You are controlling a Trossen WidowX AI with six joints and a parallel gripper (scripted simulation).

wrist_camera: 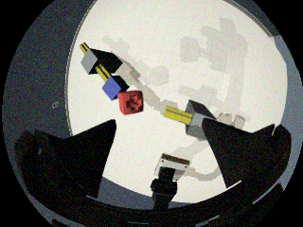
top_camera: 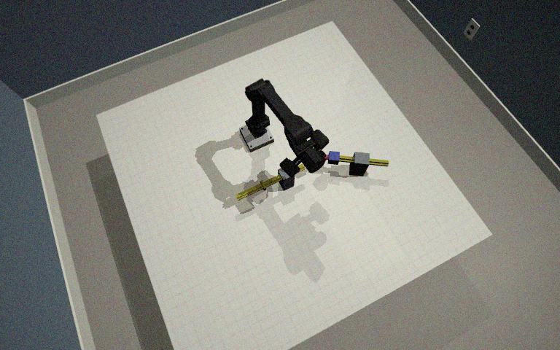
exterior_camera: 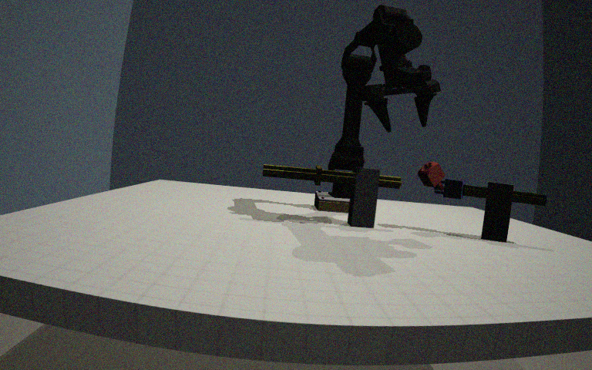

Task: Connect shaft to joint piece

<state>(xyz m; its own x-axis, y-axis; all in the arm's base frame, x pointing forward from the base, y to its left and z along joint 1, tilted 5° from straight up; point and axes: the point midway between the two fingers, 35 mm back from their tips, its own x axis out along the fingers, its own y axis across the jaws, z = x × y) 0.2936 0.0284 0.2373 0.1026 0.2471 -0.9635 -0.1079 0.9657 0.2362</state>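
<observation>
My gripper tip is 10 mm past the red joint piece, 80 mm to the right of it and 90 mm above it.
</observation>
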